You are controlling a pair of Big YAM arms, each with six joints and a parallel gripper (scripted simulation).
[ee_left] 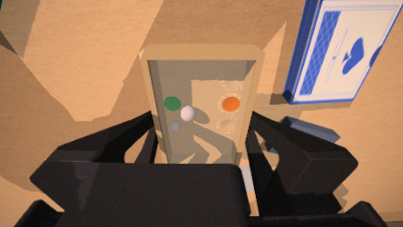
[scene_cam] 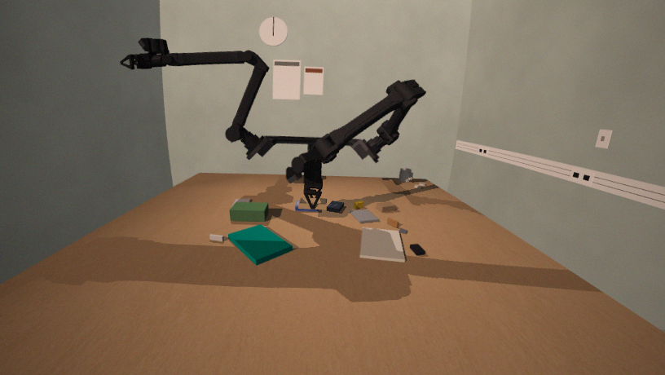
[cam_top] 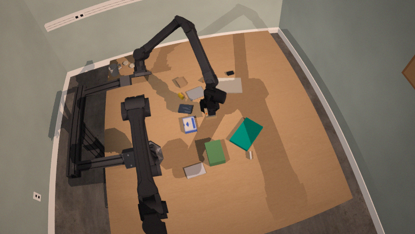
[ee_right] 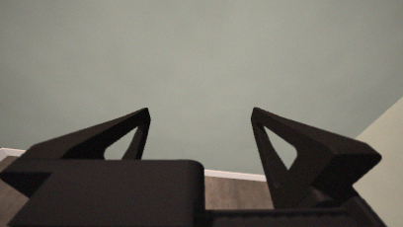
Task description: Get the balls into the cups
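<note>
The covered wooden puzzle is 10 mm below my left hand. From my left hand the other things lie so: grey pad (50 mm behind, 220 mm to the left, 70 mm below); then blue-and-white box (140 mm behind, 20 mm to the right, 70 mm below); then navy block (150 mm behind, 110 mm to the left, 70 mm below).
</note>
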